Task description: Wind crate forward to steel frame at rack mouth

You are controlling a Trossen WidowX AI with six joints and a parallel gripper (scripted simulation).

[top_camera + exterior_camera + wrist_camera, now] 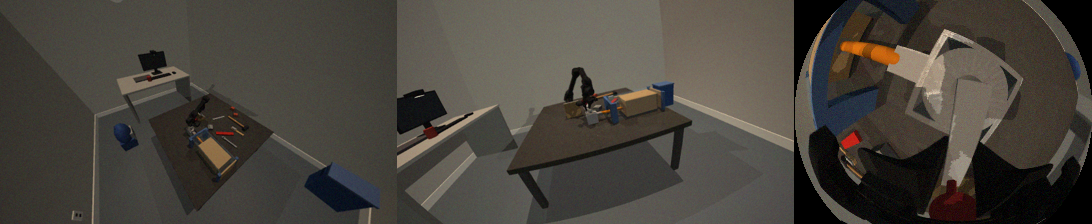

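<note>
Right now my gripper tip is 50 mm to the right of the red knob, 50 mm below it and 20 mm past it. Also, from my gripper tip: winch handle: 20 mm above, 10 mm to the left, 10 mm behind; grey hand winch: 60 mm below, 50 mm to the right, 10 mm ahead; blue frame: 180 mm ahead, 30 mm to the right, 10 mm above.
</note>
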